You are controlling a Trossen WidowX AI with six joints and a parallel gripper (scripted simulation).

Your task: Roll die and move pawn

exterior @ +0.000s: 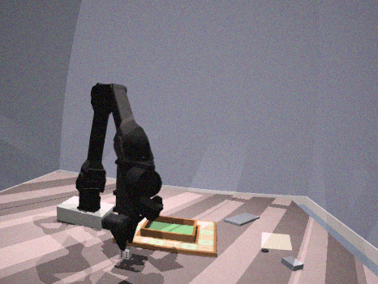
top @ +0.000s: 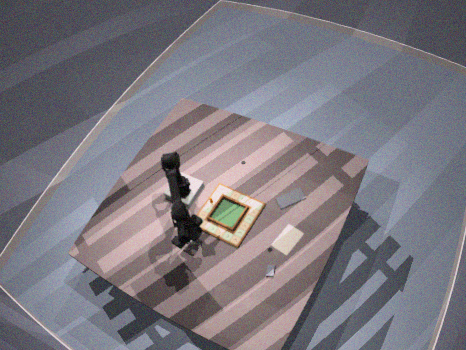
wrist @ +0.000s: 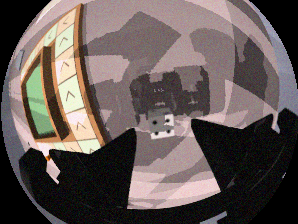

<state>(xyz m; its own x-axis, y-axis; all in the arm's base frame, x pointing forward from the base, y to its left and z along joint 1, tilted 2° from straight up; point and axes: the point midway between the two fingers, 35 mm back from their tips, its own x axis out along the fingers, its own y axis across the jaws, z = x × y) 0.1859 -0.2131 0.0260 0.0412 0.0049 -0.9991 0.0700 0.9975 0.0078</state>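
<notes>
Now: gripper tip 2 cm above the white die. Round my gripper tip: small grey block (43 cm ahead, 4 cm to the left, 2 cm below); white sheet (43 cm ahead, 23 cm to the left, 3 cm below); orange pawn (3 cm behind, 25 cm to the left).
</notes>
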